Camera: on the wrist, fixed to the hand. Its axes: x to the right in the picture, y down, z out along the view.
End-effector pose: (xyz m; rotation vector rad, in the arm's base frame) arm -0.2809 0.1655 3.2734 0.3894 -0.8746 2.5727
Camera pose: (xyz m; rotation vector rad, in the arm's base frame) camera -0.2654 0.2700 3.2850 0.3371 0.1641 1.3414
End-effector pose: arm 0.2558 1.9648 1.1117 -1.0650 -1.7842 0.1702
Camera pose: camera 0.2463 1.9068 1.2003 0.5450 -1.6004 -0.5092
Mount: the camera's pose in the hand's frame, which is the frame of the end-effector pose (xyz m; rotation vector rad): 0.0195 -0.0890 -0.0548 0.4123 0.4377 -1.4214
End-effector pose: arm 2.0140 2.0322 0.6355 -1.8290 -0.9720 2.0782
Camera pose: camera 2.0381 2.1292 0.6718 -0.7837 -1.0720 0.8378
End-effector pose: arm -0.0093 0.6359 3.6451 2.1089 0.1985 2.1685
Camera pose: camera -0.0657 0.7260 3.6477 0.8392 1.6452 1.5544
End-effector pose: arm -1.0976 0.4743 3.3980 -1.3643 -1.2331 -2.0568
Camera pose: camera -1.1990 0.4802 3.3665 -0.3263 2.0753 1.8919
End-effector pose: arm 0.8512 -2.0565 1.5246 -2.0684 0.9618 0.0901
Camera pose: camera 0.9095 -2.0753 1.6115 -1.9386 -0.4189 -1.2045
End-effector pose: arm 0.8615 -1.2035 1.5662 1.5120 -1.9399 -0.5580
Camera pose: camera 0.9590 -1.2432 1.5515 2.8556 -0.4009 -0.2844
